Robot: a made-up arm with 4 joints.
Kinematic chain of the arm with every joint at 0, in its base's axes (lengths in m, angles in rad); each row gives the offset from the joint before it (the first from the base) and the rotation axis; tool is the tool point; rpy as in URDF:
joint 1: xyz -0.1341 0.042 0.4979 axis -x
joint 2: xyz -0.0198 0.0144 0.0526 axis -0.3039 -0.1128 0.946
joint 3: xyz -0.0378 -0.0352 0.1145 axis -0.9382 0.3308 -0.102
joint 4: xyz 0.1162 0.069 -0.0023 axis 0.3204 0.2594 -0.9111
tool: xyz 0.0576 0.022 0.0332 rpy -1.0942 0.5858 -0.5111
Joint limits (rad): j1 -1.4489..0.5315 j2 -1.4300..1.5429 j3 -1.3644..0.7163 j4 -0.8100..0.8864
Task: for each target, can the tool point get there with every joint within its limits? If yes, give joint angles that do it. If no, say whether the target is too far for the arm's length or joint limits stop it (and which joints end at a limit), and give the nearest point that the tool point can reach.
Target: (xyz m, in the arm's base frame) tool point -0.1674 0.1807 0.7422
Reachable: yes | joints -0.1729 1.2415 -0.5034 0.5034
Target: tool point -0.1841 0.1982 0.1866
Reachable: no: joint limits stop it (at a limit: joint 1, joint 2, joint 3) | nearest point -0.1981 0.1914 0.4641 | short by 0.278 m
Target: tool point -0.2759 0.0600 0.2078
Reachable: no: joint limits stop it (at a limit: joint 1, joint 2, joint 3, joint 4) | nearest point -0.1583 -0.0381 0.3675 | short by 0.221 m
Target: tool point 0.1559 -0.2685 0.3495
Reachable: no: too far | nearest point -0.0326 -0.1954 0.4409 | short by 0.222 m
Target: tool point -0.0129 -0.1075 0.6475
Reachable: yes | joints -0.9580 -0.3015 -0.0598 -0.3356
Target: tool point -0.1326 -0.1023 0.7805
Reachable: yes | joints 0.0378 -0.9302 -1.1782 0.0850
